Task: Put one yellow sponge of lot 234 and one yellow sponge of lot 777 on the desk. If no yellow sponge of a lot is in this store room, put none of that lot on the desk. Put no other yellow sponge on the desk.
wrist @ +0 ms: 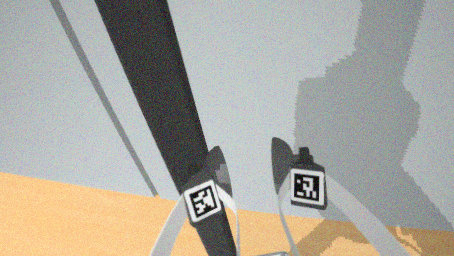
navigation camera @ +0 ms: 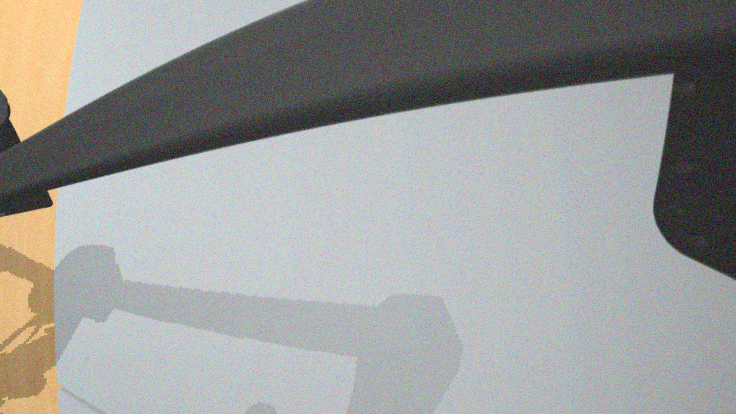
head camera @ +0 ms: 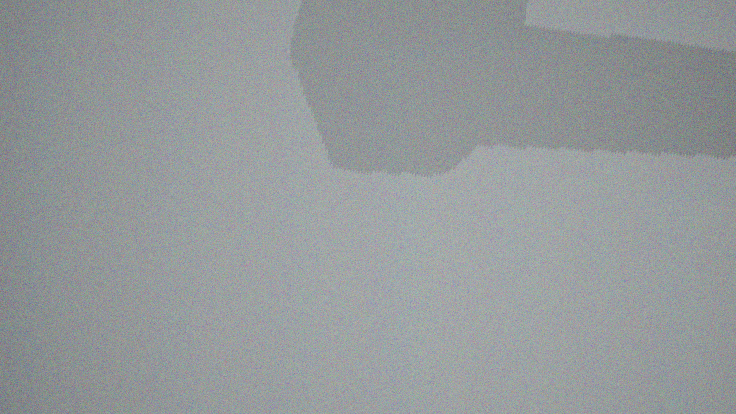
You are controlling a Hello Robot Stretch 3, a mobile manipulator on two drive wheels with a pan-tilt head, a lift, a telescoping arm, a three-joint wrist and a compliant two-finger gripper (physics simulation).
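Places are measured from the robot's base along level axes (x ahead, y left, z up), in metres.
Pixels of known places: gripper, fingertip midpoint: (wrist: 248,160).
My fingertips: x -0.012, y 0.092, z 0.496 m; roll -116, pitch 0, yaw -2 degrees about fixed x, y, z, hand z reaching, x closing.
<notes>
Behind a point stands the place of what it marks.
My gripper (wrist: 248,160) @(x -0.012, y 0.092, z 0.496 m) is open in the wrist view. Its two dark fingertips stand apart, with grey wall behind them and no object between them. Each finger carries a black-and-white square marker. No yellow sponge, no lot label and no desk can be made out in the head, navigation or wrist view.
A plain grey wall (head camera: 360,288) @(x 0.109, y 0.329, z 1.239 m) (navigation camera: 360,216) @(x 0.064, y 0.345, z 1.142 m) (wrist: 240,65) @(x 0.016, y 0.362, z 0.463 m) bears shadows of the robot. Wooden floor (navigation camera: 30,56) @(x -0.533, y 0.455, z 0.000 m) (wrist: 75,215) @(x -0.614, y 0.461, z 0.000 m) shows at the left of the navigation view and low in the wrist view. A dark part of my own body (navigation camera: 360,66) @(x -0.060, y 0.117, z 1.230 m) crosses the navigation view.
</notes>
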